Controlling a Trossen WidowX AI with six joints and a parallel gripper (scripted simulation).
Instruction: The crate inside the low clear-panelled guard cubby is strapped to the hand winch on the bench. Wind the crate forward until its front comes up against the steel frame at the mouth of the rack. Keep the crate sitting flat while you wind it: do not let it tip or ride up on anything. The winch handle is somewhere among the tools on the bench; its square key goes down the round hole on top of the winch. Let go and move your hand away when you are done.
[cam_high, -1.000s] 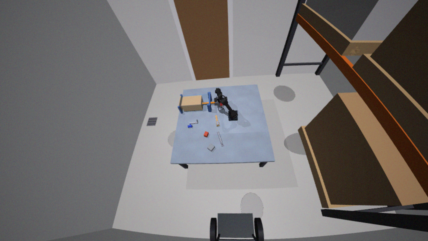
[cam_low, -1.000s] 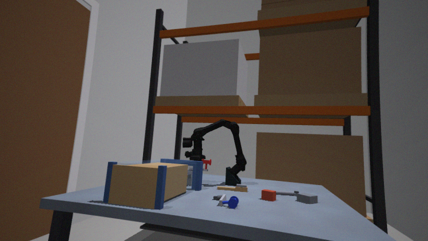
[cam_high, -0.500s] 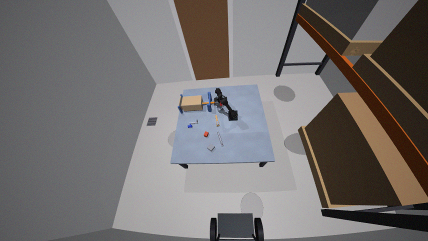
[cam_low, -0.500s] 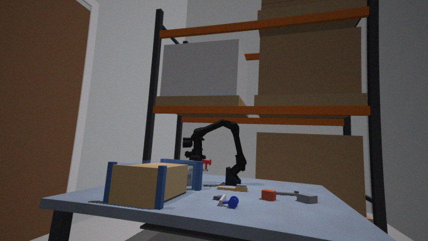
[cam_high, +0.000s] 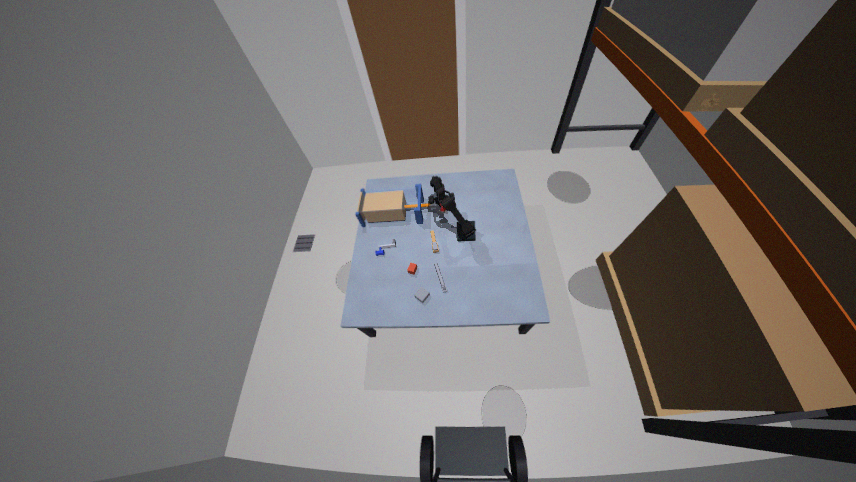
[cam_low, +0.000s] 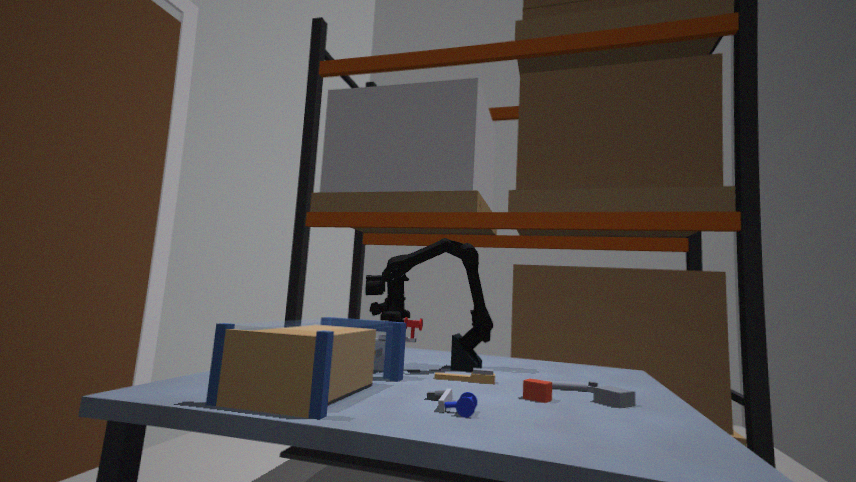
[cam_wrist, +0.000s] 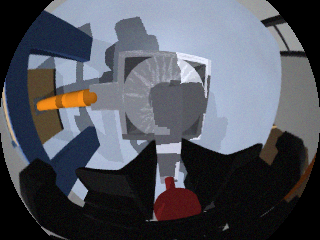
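Now: the winch handle 2 cm to the left of my gripper tip and 2 cm above it. Also, from my gripper tip: blue frame (16 cm ahead, 6 cm to the right, 2 cm above); then red knob (5 cm to the left, 5 cm above); then grey winch (1 cm behind, 6 cm to the right, 6 cm below).
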